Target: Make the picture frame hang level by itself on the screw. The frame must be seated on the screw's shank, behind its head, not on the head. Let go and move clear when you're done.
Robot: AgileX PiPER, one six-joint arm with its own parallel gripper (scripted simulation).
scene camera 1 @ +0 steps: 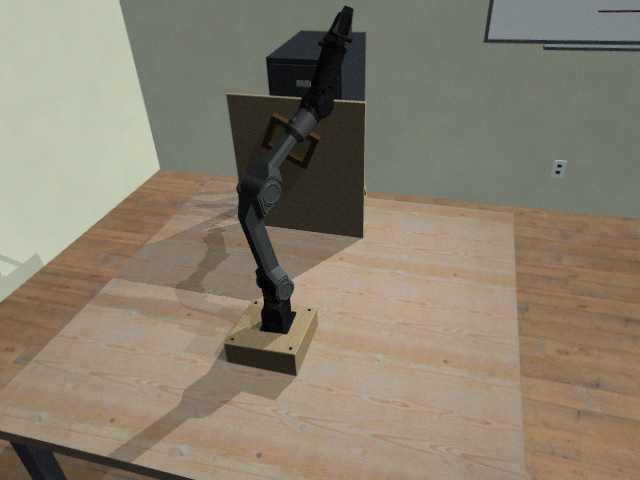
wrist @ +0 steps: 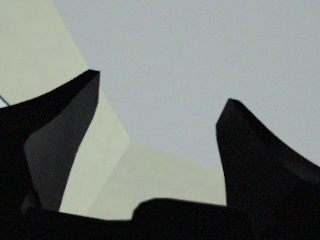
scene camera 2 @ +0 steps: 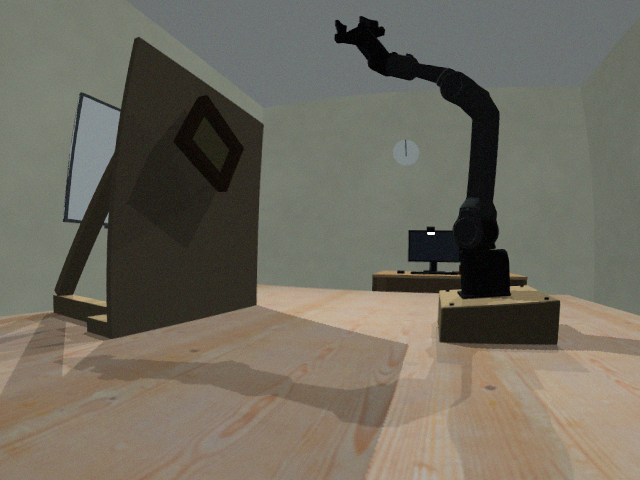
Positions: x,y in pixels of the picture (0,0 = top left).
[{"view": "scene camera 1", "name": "dark brown picture frame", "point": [302,152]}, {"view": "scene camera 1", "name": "brown board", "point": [328,197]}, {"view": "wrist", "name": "my gripper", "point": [162,100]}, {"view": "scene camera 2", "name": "my gripper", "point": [348,20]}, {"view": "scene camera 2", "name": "dark brown picture frame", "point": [216,141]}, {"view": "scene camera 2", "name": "slanted brace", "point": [98,209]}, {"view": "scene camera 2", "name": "brown board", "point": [177,250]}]
